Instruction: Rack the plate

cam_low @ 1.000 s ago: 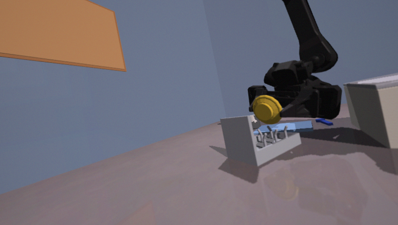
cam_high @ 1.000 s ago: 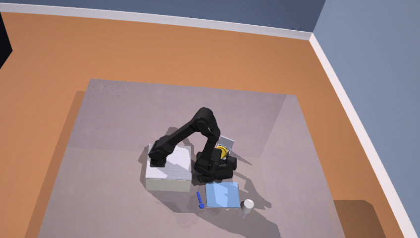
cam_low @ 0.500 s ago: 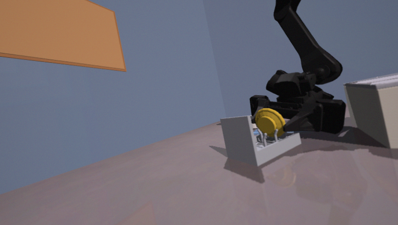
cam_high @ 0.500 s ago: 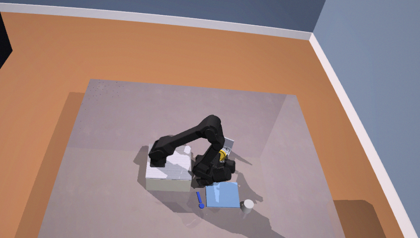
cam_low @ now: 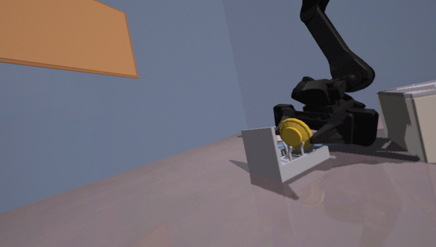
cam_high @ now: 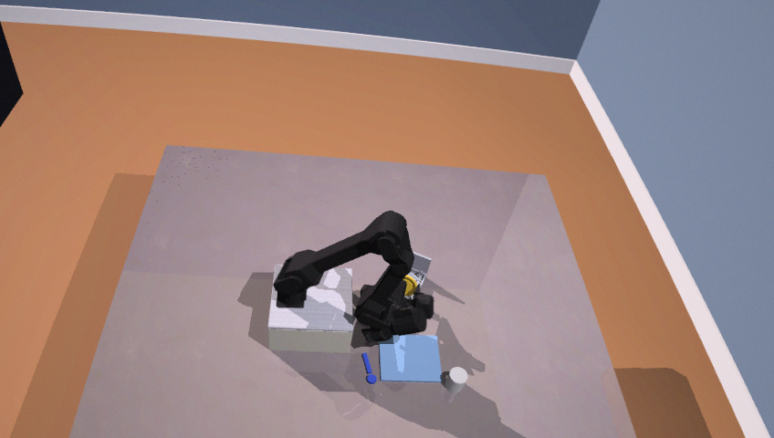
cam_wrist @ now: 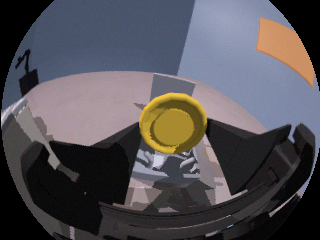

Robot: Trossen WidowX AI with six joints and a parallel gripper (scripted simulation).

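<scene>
Now: gripper tip 3 cm above the dish rack, 2 cm to the right of it and 1 cm short of it. Round my gripper tip: yellow plate 1 cm to the right; blue spoon 24 cm to the right, 10 cm behind, 5 cm below; light blue mat 20 cm to the right, 5 cm below.
</scene>
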